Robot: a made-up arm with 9 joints. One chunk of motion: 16 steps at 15 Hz.
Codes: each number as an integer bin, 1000 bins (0 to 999) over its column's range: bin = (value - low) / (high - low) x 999, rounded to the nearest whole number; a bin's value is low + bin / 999 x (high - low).
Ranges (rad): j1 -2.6..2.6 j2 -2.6..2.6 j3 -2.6..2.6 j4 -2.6..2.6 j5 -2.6..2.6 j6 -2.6..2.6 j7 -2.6..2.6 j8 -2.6..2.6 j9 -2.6..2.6
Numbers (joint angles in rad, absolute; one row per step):
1: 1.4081 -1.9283 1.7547 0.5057 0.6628 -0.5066 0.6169 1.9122 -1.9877
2: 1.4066 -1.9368 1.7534 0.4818 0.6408 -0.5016 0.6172 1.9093 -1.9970
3: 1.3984 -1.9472 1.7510 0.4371 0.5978 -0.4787 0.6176 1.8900 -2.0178
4: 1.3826 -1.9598 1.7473 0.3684 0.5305 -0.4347 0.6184 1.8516 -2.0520
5: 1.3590 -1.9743 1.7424 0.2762 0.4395 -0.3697 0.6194 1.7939 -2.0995
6: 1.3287 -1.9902 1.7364 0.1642 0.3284 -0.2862 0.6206 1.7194 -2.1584
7: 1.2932 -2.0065 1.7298 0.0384 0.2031 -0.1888 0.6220 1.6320 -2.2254
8: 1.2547 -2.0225 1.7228 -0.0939 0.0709 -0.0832 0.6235 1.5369 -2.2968
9: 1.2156 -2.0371 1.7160 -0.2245 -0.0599 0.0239 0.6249 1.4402 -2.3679
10: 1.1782 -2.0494 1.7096 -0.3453 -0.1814 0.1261 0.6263 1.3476 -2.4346
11: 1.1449 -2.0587 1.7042 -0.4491 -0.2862 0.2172 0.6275 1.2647 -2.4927
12: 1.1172 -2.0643 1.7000 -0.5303 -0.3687 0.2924 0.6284 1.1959 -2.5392
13: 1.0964 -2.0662 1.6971 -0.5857 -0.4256 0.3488 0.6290 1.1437 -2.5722
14: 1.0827 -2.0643 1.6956 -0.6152 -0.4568 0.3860 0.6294 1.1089 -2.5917
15: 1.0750 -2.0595 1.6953 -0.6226 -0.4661 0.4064 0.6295 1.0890 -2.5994
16: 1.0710 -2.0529 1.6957 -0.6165 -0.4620 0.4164 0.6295 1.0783 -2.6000
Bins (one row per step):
1: 770 129 837 597 627 402 618 867 118
2: 770 127 836 592 623 403 618 866 116
3: 768 125 836 583 614 408 618 863 112
4: 765 123 835 570 601 416 618 855 105
5: 761 120 834 553 584 428 618 844 96
6: 755 117 833 531 563 445 619 830 85
7: 748 114 832 507 539 463 619 813 72
8: 741 111 830 481 513 484 619 795 58
9: 733 108 829 456 488 504 620 776 45
10: 726 106 828 433 465 524 620 758 32
11: 719 104 827 413 445 541 620 742 21
12: 714 103 826 398 429 556 620 729 12
13: 710 103 826 387 418 567 620 719 5
14: 708 103 825 381 412 574 620 713 2
15: 706 104 825 380 410 578 620 709 0
16: 705 105 825 381 411 579 620 707 0

